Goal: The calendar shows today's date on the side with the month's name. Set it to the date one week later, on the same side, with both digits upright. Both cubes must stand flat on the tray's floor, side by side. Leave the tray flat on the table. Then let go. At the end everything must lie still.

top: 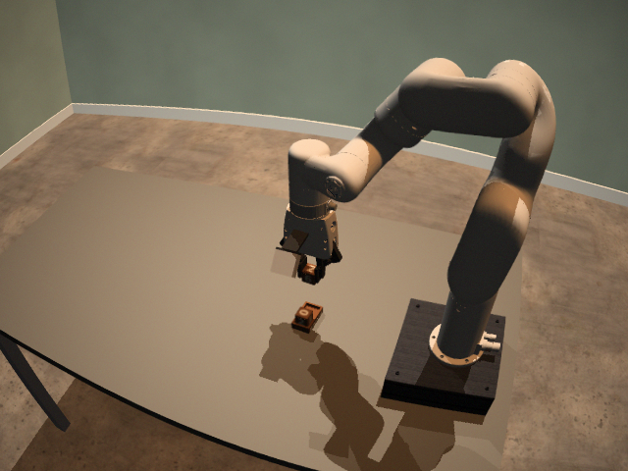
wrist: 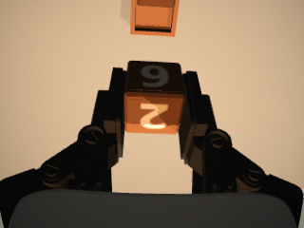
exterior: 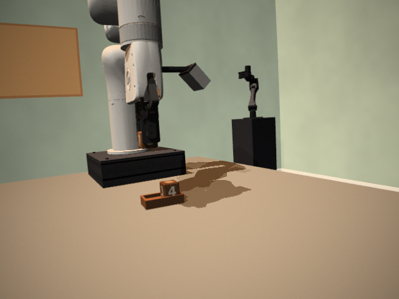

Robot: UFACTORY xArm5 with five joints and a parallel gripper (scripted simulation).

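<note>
Right now the brown tray is 130 mm below my hand and 20 mm to the left of it.
</note>
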